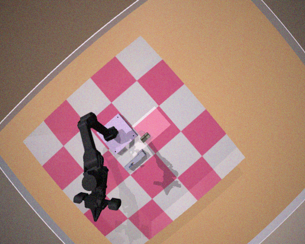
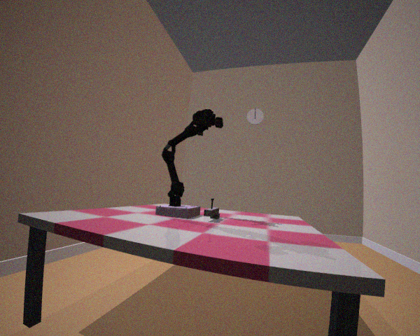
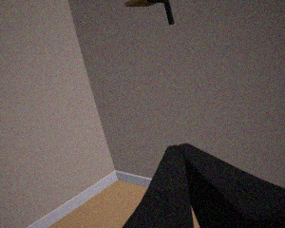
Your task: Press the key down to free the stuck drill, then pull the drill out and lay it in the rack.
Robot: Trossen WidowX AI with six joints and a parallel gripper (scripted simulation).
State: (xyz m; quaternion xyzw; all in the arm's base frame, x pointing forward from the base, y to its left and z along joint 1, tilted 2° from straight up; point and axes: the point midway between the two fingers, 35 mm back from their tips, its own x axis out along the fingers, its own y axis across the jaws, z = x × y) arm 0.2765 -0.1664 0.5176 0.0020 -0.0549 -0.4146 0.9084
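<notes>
Right now my gripper tip is 49 cm above the dark key, 14 cm to the right of it and 1 cm past it. The rest, counted from my gripper tip: olive piece 57 cm below, 34 cm to the left, 9 cm behind.
</notes>
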